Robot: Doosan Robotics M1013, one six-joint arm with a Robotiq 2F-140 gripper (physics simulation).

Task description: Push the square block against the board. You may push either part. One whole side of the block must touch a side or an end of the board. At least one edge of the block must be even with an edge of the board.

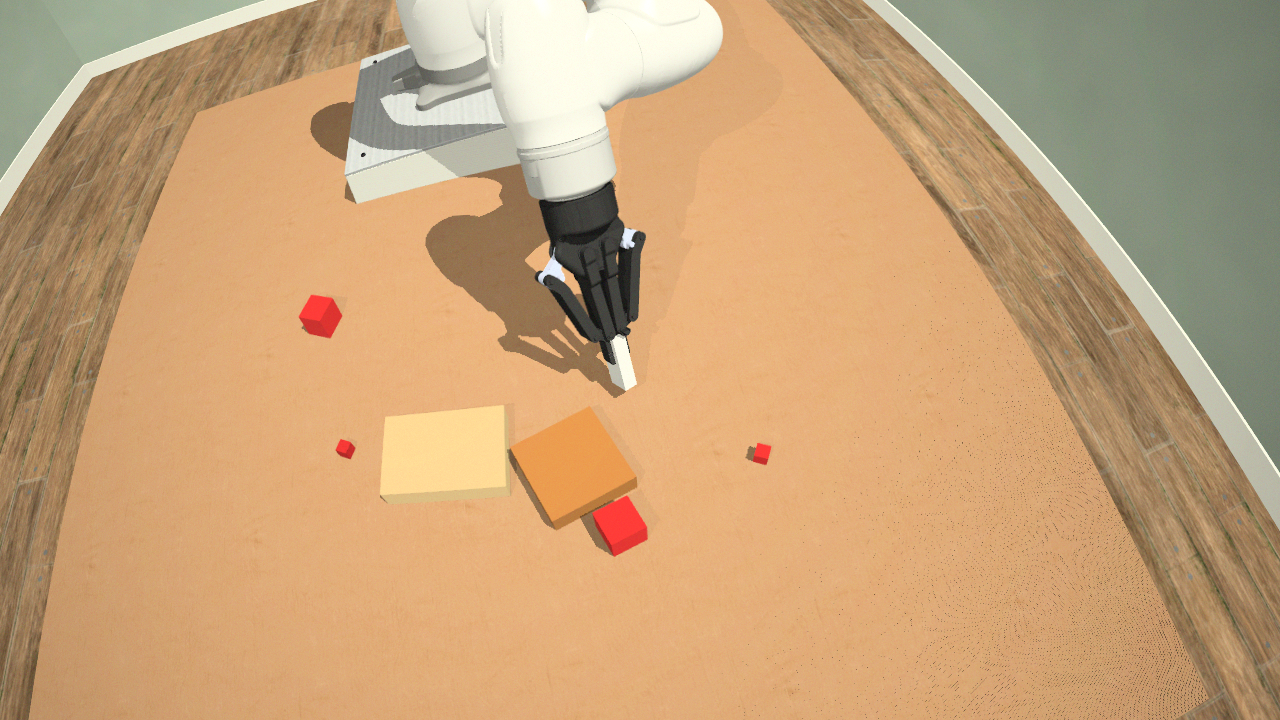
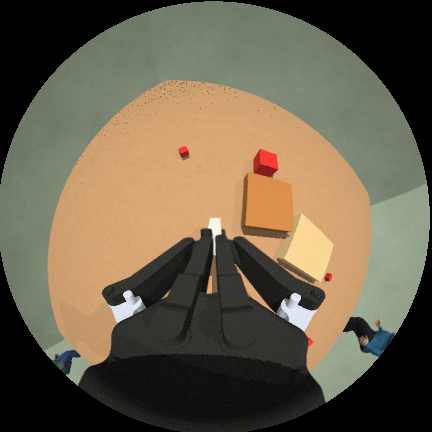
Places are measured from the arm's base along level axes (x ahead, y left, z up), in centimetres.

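Pixels of known places: gripper, fingertip midpoint: (image 1: 624, 383) (image 2: 214, 225); arm's base at its link origin: (image 1: 465, 70).
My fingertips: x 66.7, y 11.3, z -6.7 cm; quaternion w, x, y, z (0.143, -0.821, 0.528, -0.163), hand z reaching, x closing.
Note:
Ahead of a thing's pixels: the offset from my fingertips to its top centre.
The orange square block {dx +8.2, dy -8.0, dz +0.3 cm} (image 1: 573, 465) (image 2: 268, 201) lies flat on the table, turned at an angle. Its left corner meets the right side of the pale yellow board {dx +3.0, dy -22.0, dz +0.3 cm} (image 1: 443, 452) (image 2: 306, 247); their sides are not flush. My gripper (image 1: 622, 367) (image 2: 214, 225) is shut and empty, fingertips pointing down close to the table. It stands just behind the block's far right edge, a short gap away.
A larger red cube {dx +16.4, dy -4.9, dz +1.5 cm} (image 1: 620, 525) (image 2: 265, 162) sits against the block's near edge. Small red cubes lie left of the board (image 1: 345, 447) (image 2: 328, 276) and to the right (image 1: 760, 453) (image 2: 184, 151). Another red cube {dx -22.8, dy -38.0, dz +1.5 cm} (image 1: 319, 315) lies far left. The robot base (image 1: 420, 135) stands at the back.

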